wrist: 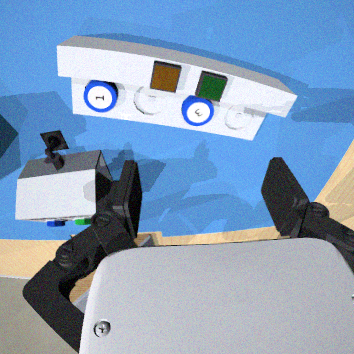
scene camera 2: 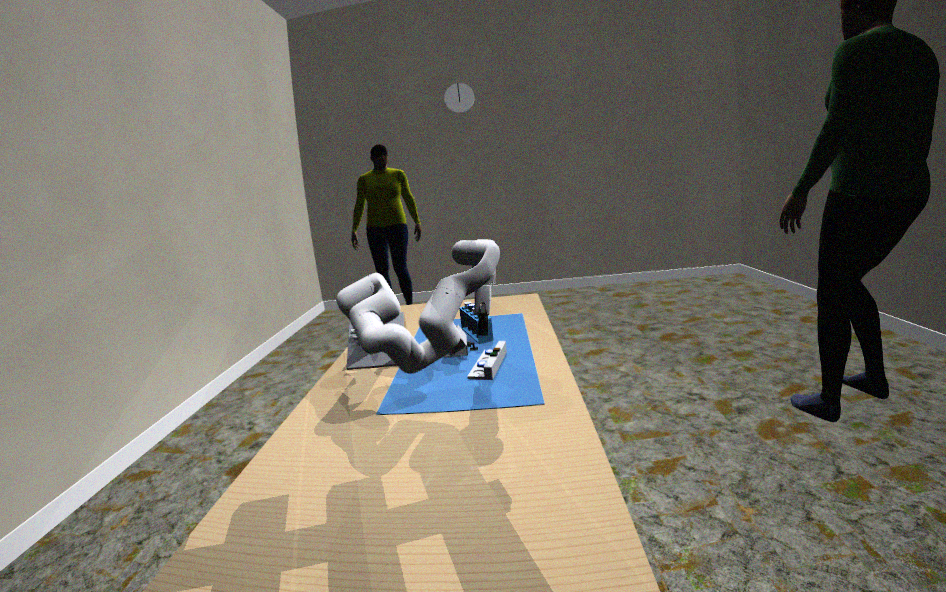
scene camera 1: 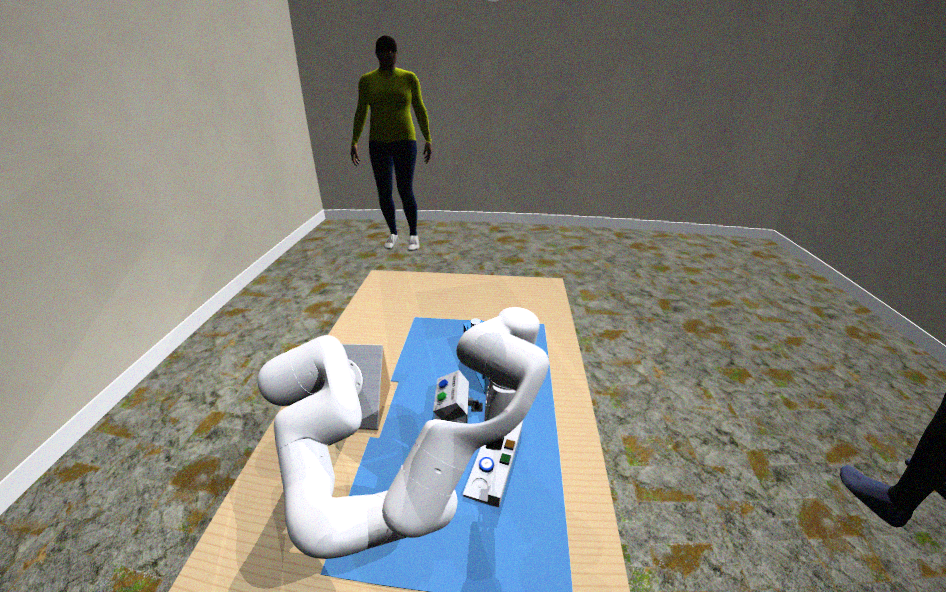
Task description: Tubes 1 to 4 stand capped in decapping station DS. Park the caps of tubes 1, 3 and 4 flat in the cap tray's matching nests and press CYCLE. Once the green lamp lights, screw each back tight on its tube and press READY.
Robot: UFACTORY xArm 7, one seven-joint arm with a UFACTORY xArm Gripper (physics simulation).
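Places are measured from the arm's base along level axes (x ahead, y left, z up), in centimetres.
Pixels of known places: gripper, fingertip midpoint: (wrist: 203, 175) (scene camera 2: 482, 331).
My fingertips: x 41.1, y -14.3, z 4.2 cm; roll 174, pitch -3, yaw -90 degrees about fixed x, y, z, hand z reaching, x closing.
Behind a point stands the place of what it marks.
The white cap tray (scene camera 1: 496, 481) @(x 42.3, y -21.5, z -4.0 cm) (scene camera 2: 498, 360) @(x 45.4, y -16.2, z -5.9 cm) (wrist: 115, 62) @(x 46.4, y -8.3, z -4.0 cm) lies on the mat. Blue-rimmed cap 1 (wrist: 100, 96) @(x 42.5, y -5.8, z -6.4 cm) and cap 3 (scene camera 1: 486, 463) @(x 39.9, y -15.8, z -6.4 cm) (wrist: 198, 111) @(x 40.0, y -15.7, z -6.4 cm) lie flat in its first and third nests. The second nest (wrist: 149, 100) @(x 41.0, y -10.6, z -7.6 cm) and fourth nest (scene camera 1: 479, 485) @(x 38.6, y -20.7, z -7.7 cm) (wrist: 238, 118) @(x 38.5, y -20.9, z -7.6 cm) are empty. My gripper (wrist: 203, 175) @(x 41.2, y -14.3, z 4.2 cm) is wide open and empty, above and beside the tray; the arm hides it in scene camera 1. The decapping station (scene camera 2: 476, 322) @(x 38.0, y 7.7, z 0.2 cm) is dark blue and partly hidden behind the arm. The button box (scene camera 1: 456, 396) @(x 31.4, y -1.4, z -0.3 cm) (wrist: 55, 192) @(x 32.8, y 1.8, z -2.6 cm) has a blue button (scene camera 1: 443, 383) @(x 27.3, y 3.8, z -1.3 cm) (wrist: 56, 224) @(x 27.8, y 3.5, z -1.2 cm) and a green button (scene camera 1: 441, 395) @(x 27.4, y -0.4, z -1.4 cm) (wrist: 82, 221) @(x 28.4, y -0.6, z -1.2 cm).
An amber square (scene camera 1: 509, 444) @(x 44.9, y -12.5, z -3.1 cm) (wrist: 166, 76) @(x 45.1, y -12.4, z -3.1 cm) and a dark green square (scene camera 1: 504, 458) @(x 43.8, y -16.3, z -3.1 cm) (wrist: 211, 86) @(x 44.2, y -16.1, z -3.1 cm) sit on the tray's raised back. A small black fixture (scene camera 1: 475, 404) @(x 35.8, y 3.3, z -8.4 cm) (wrist: 54, 140) @(x 36.6, y 2.2, z -8.1 cm) stands by the button box. The blue mat (scene camera 1: 516, 551) @(x 46.9, y -34.0, z -8.5 cm) (scene camera 2: 432, 401) @(x 25.5, y -36.5, z -8.5 cm) covers part of the wooden table (scene camera 2: 544, 474) @(x 53.8, y -72.5, z -8.7 cm).
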